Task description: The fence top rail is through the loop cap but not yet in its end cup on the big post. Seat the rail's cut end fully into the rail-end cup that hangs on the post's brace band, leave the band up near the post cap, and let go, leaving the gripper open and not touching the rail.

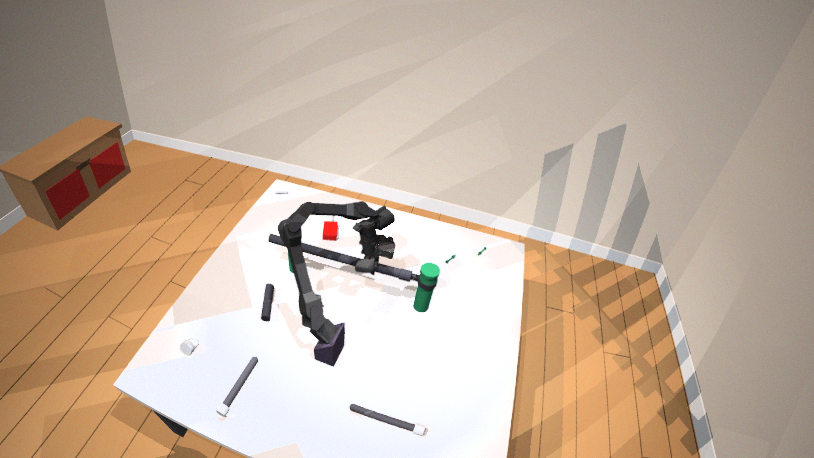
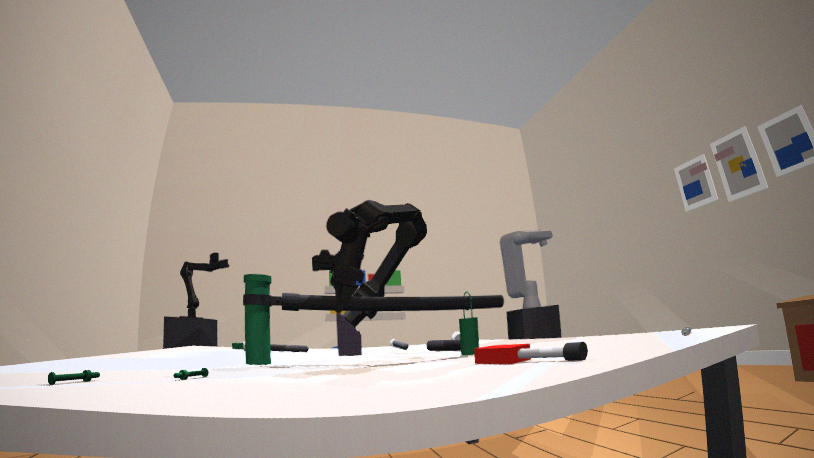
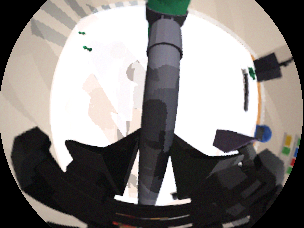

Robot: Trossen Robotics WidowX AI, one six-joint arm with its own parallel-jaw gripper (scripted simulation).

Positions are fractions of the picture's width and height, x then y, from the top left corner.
Note:
The gripper (image 2: 0.41,0.68) carries a rail (image 2: 0.44,0.66). Also in view: a loop cap (image 2: 0.58,0.74) and a post (image 2: 0.32,0.69).
The gripper shows as well in image 1 (image 1: 0.46,0.59) and in image 3 (image 3: 0.51,0.58). The post shows as well in image 1 (image 1: 0.52,0.65).

